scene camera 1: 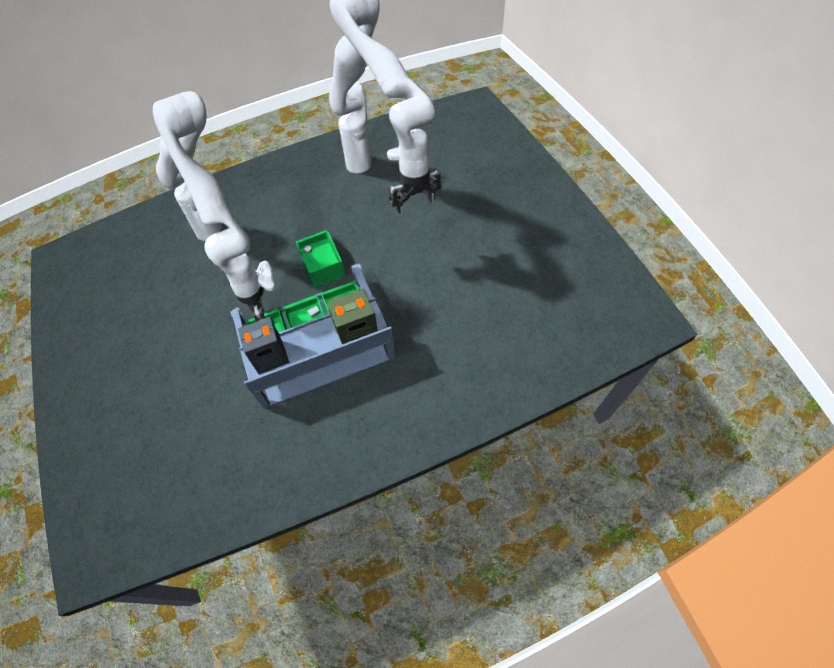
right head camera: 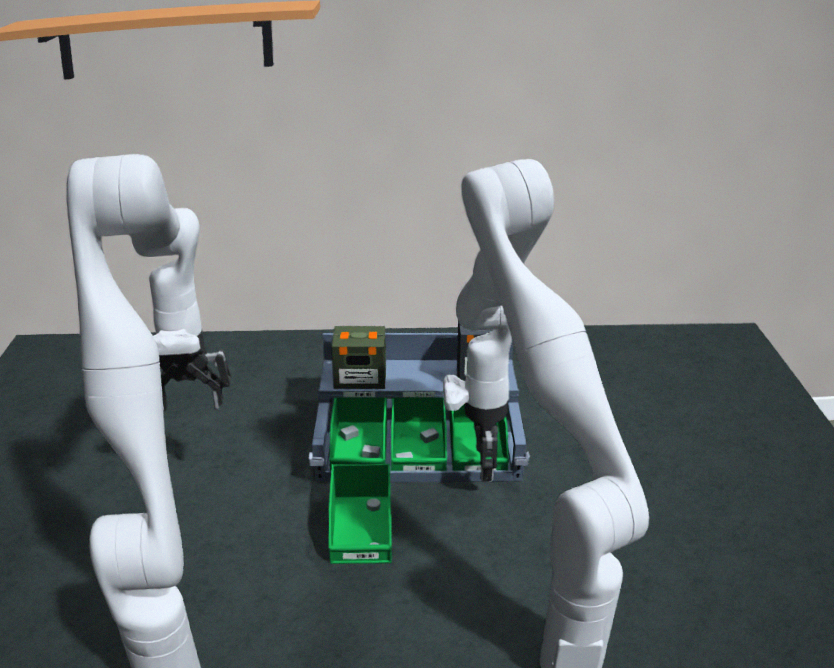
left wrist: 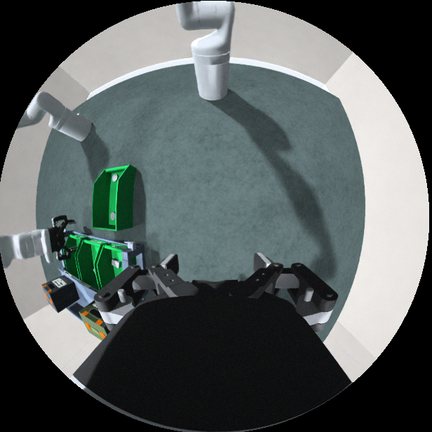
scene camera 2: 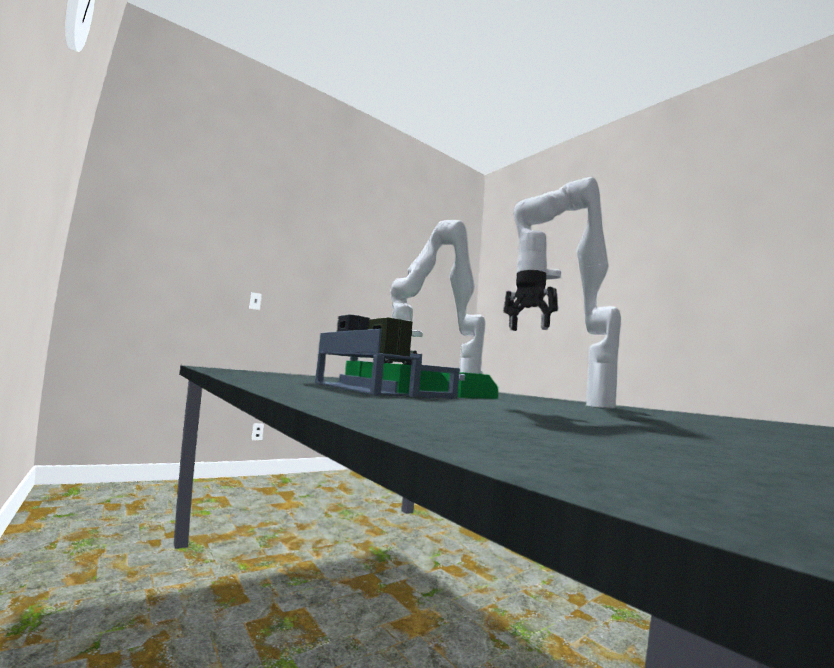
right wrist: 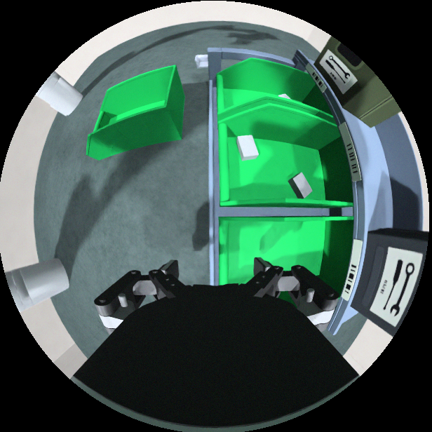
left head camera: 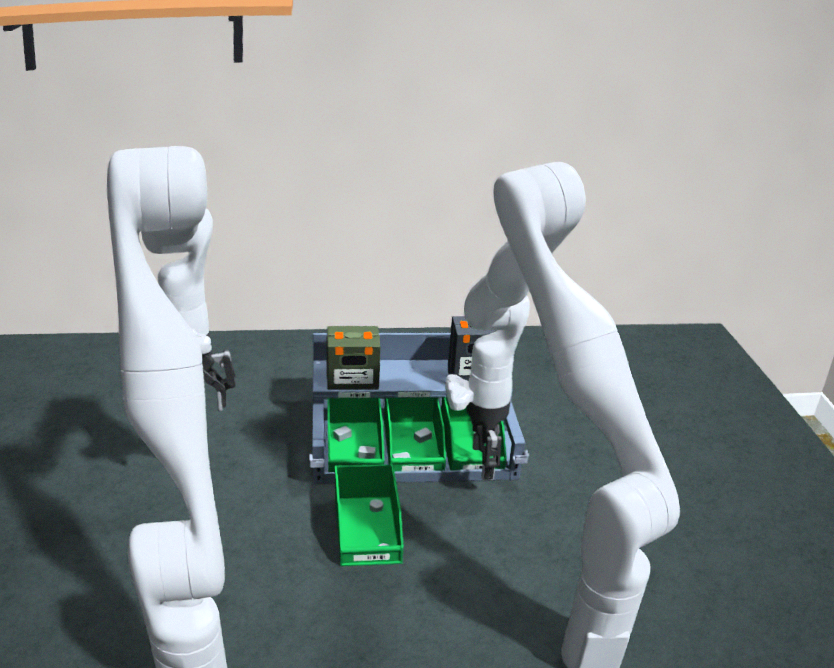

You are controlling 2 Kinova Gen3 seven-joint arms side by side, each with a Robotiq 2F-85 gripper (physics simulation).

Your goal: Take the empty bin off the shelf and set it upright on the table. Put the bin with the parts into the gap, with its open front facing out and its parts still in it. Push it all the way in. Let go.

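Pixels of known places: left gripper, fingertip midpoint: (scene camera 1: 415, 206) (right head camera: 190, 407) (scene camera 2: 528, 330); right gripper, fingertip midpoint: (scene camera 1: 261, 315) (right head camera: 484, 464) (left head camera: 482, 463); left arm's base, link origin: (scene camera 1: 358, 164) (scene camera 2: 600, 406); right arm's base, link origin: (scene camera 1: 208, 230) (right head camera: 571, 662) (left head camera: 591, 655).
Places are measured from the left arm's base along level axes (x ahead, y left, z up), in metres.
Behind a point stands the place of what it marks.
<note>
The empty green bin (left head camera: 459, 442) @[y -0.488, x 0.563, z 0.009 m] (scene camera 1: 275, 320) @[y -0.476, x 0.481, z 0.009 m] (right wrist: 272, 245) sits in the lower row of the blue-grey shelf (left head camera: 417, 477) @[y -0.387, x 0.463, z 0.011 m] (scene camera 2: 348, 342) @[y -0.387, x 0.734, z 0.129 m], at the right end in the left head camera. The green bin with parts (left head camera: 355, 525) @[y -0.260, x 0.356, z 0.003 m] (right head camera: 348, 525) @[y -0.257, x 0.352, z 0.003 m] (scene camera 1: 323, 256) @[y -0.265, x 0.331, z 0.003 m] (left wrist: 103, 202) stands upright on the table in front of the shelf, with small grey parts inside. My right gripper (left head camera: 490, 474) @[y -0.506, x 0.461, z 0.034 m] (right head camera: 487, 476) @[y -0.506, x 0.461, z 0.034 m] (right wrist: 215, 267) is open, low over the empty bin's front edge; its tips' exact depth is hard to tell. My left gripper (scene camera 1: 415, 203) @[y 0.000, x 0.449, z 0.193 m] (scene camera 2: 529, 327) @[y 0.000, x 0.449, z 0.193 m] (left wrist: 215, 262) is open and empty, high above the table.
Two more green bins with parts (left head camera: 353, 434) @[y -0.288, x 0.612, z 0.009 m] (left head camera: 415, 441) @[y -0.404, x 0.576, z 0.009 m] fill the other lower slots. An olive case (left head camera: 353, 365) @[y -0.288, x 0.627, z 0.156 m] (scene camera 1: 353, 317) @[y -0.297, x 0.698, z 0.197 m] and a dark case (scene camera 1: 263, 345) @[y -0.518, x 0.679, z 0.221 m] (right wrist: 395, 280) stand on the upper deck. The dark case is close to my right gripper.
</note>
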